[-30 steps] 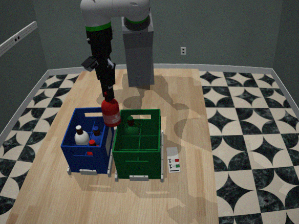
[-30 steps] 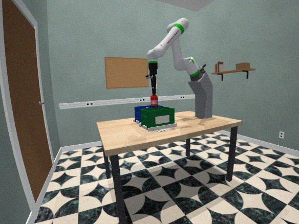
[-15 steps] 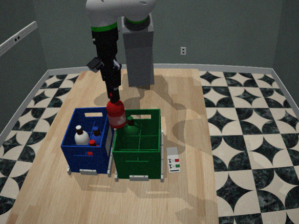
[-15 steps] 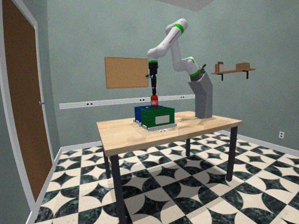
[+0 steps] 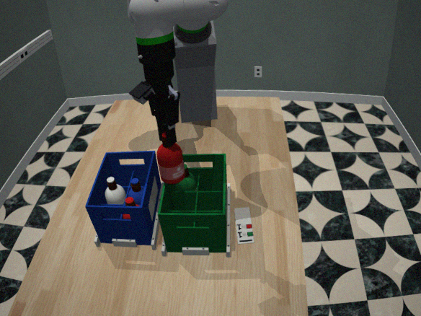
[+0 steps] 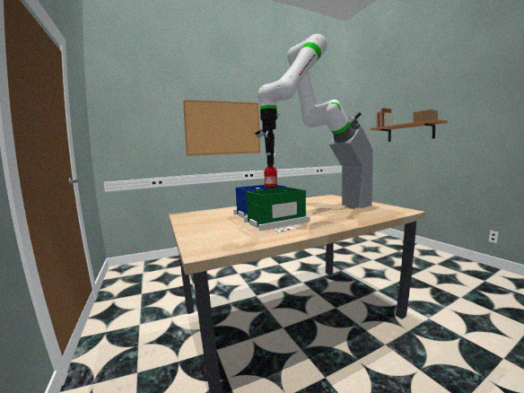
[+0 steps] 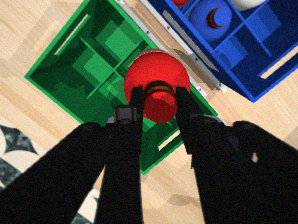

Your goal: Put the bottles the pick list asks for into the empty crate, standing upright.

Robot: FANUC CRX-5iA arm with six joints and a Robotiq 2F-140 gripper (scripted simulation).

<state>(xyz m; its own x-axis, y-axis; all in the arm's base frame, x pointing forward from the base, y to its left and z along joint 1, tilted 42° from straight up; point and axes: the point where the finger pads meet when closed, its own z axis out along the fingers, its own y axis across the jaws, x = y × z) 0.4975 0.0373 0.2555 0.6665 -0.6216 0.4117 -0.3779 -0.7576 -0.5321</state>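
Right now the red-label bottle is 80 mm below my hand. From my hand the other things lie so: blue bottle (260 mm below, 130 mm to the right, 20 mm ahead); green bottle (260 mm below, 80 mm behind); green crate (270 mm below, 60 mm to the left, 10 mm behind).
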